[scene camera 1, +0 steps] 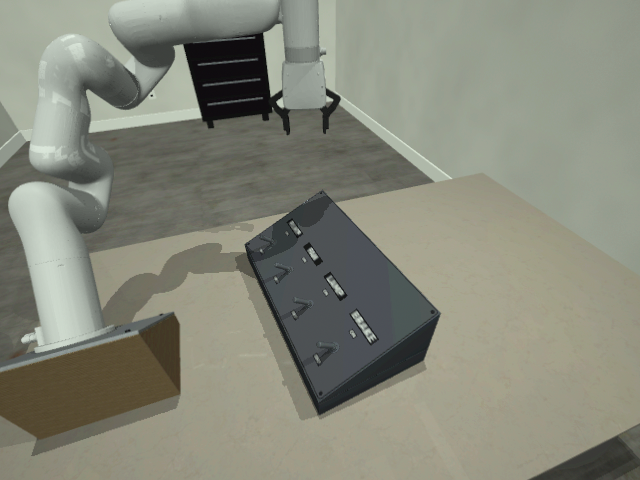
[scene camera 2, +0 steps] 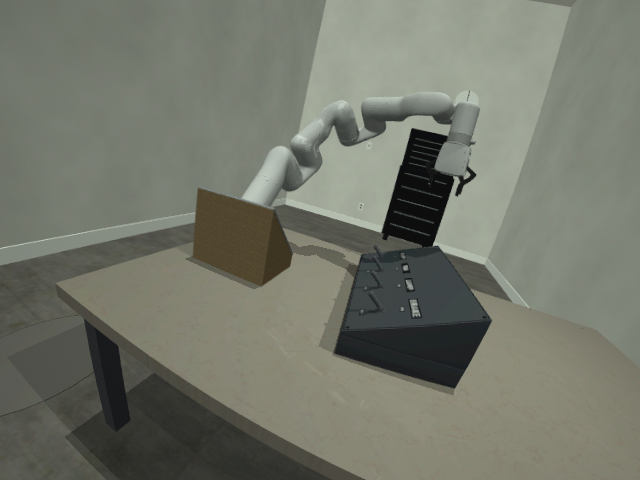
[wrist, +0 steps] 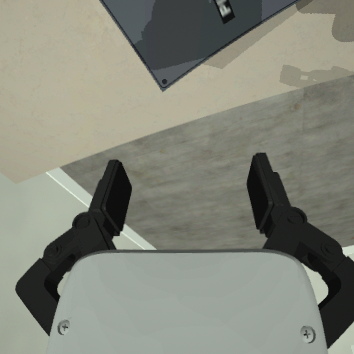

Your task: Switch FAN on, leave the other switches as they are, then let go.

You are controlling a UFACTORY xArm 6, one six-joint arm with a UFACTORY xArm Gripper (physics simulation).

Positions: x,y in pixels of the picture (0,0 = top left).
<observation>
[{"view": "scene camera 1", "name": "dark sloped switch box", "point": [381,324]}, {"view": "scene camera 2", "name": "my gripper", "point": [443,192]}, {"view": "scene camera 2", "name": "dark sloped switch box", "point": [431,324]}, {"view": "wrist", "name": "my gripper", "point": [186,170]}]
</observation>
